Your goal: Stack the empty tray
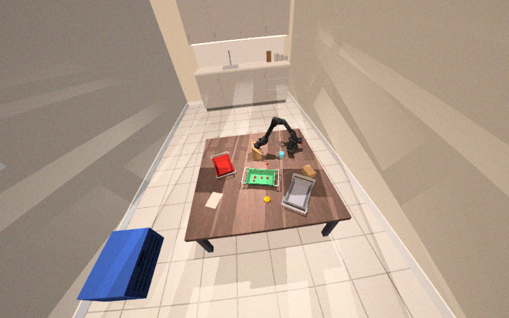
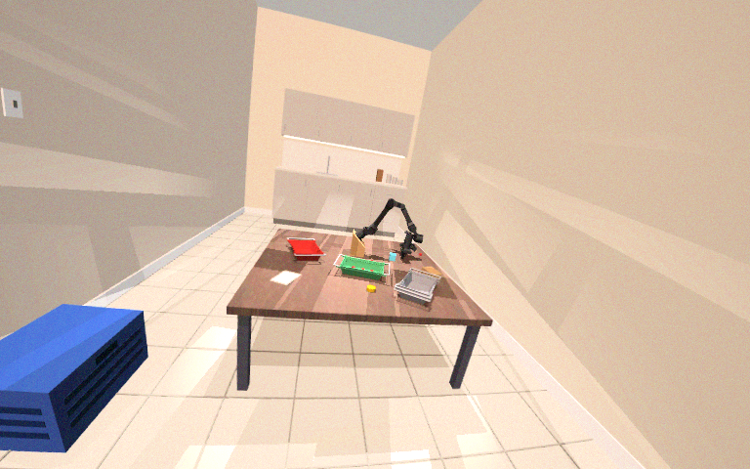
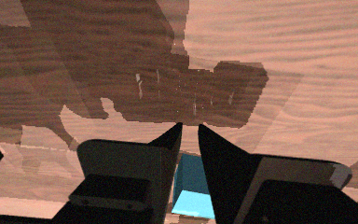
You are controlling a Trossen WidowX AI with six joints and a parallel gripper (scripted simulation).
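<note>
The cyan cube lies 9 cm to the right of my gripper tip and 1 cm above it. Round my gripper tip: small red block 8 cm ahead, 28 cm to the right; yellow disc 50 cm ahead, 39 cm to the right; red tray 74 cm to the right, 3 cm above.
</note>
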